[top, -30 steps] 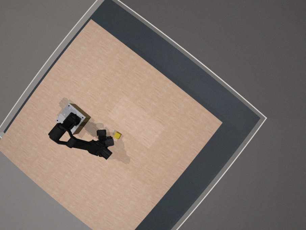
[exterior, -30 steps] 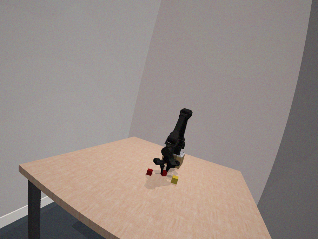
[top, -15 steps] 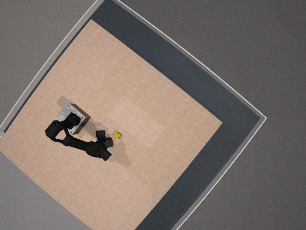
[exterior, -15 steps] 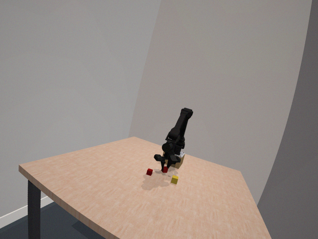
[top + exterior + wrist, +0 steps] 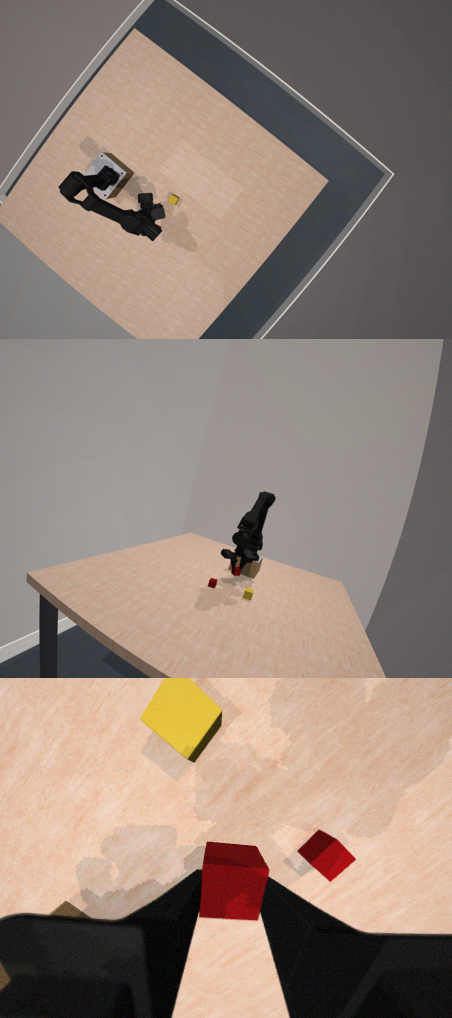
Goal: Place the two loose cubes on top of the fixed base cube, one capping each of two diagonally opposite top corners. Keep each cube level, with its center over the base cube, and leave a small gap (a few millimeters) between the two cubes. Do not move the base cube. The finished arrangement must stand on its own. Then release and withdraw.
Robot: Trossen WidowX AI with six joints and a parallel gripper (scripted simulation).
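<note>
Now: the yellow base cube 50 mm ahead of my gripper tip, 90 mm to the left of it and 70 mm below it.
</note>
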